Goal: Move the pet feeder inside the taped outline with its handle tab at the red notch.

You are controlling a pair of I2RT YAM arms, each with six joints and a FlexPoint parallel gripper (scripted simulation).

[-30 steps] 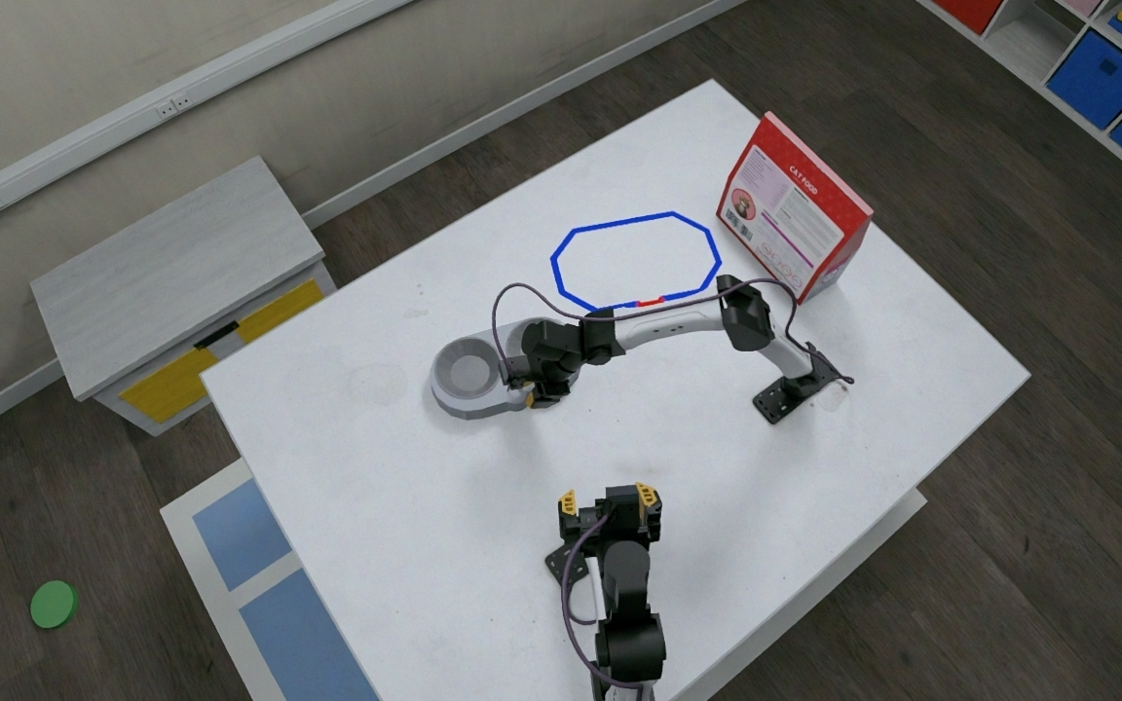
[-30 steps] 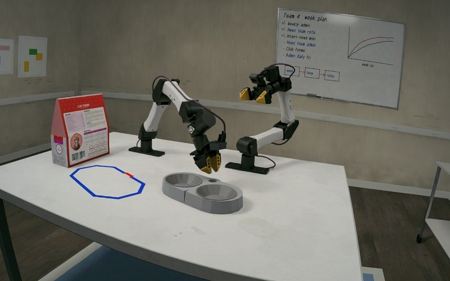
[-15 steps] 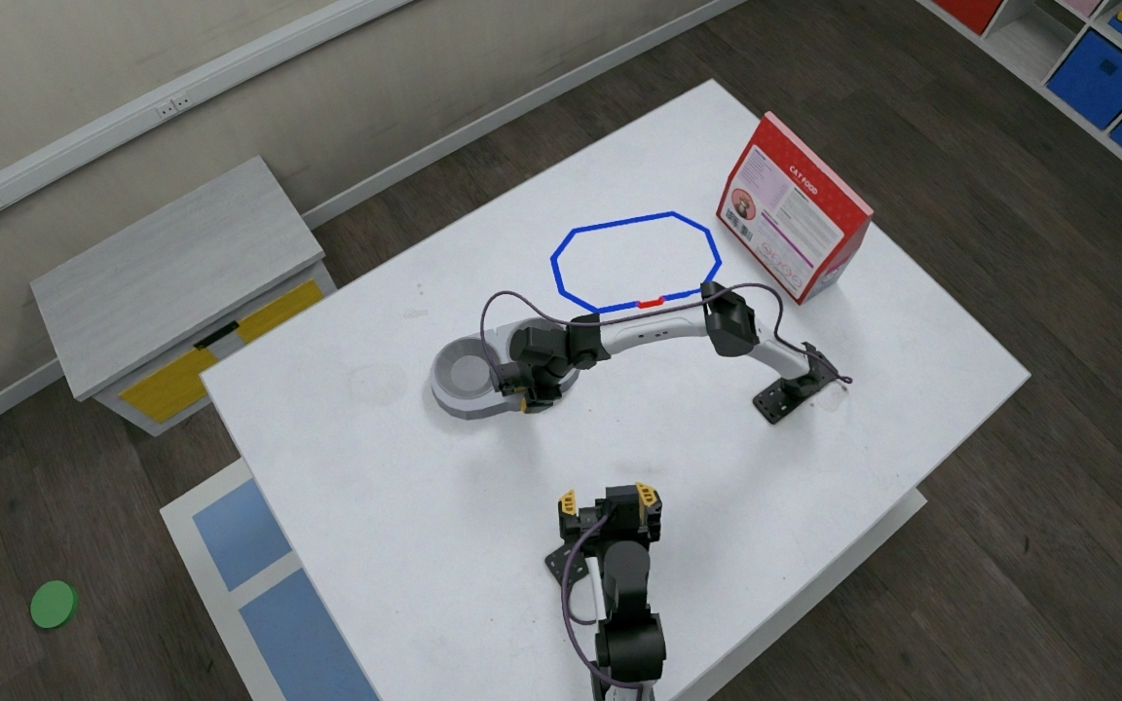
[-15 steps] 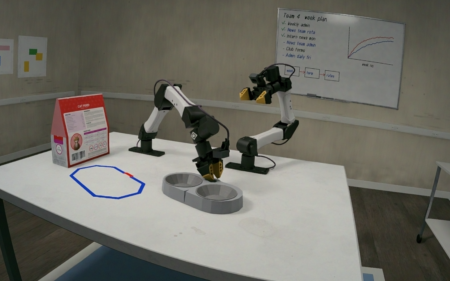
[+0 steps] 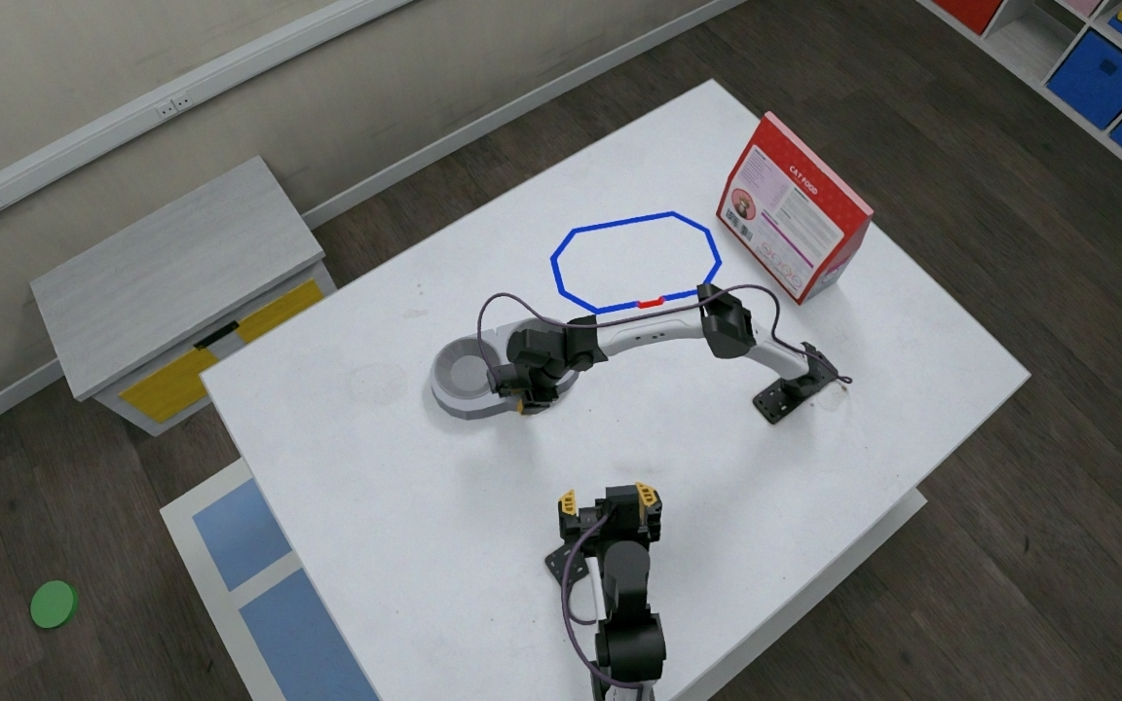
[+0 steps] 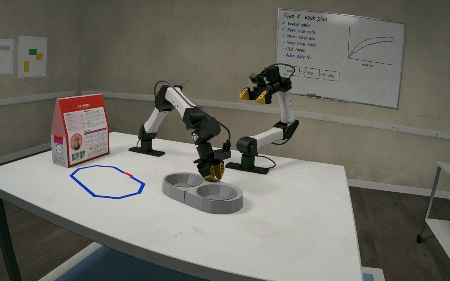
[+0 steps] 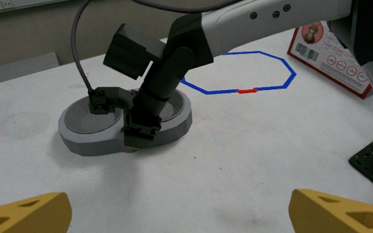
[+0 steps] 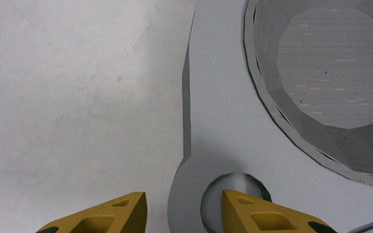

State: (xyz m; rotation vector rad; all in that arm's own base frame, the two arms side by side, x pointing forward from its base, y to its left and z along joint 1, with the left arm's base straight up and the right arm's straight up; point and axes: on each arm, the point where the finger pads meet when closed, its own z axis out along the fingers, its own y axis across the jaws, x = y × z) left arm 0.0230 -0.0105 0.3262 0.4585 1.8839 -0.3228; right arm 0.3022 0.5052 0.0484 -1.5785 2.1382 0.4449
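My right gripper is now 80 mm short of the grey pet feeder, 30 mm to the left of it and 40 mm above it. Round my right hand: blue taped outline (130 mm ahead, 420 mm to the right, 50 mm below); then cat food box (40 mm behind, 720 mm to the right, 100 mm above).
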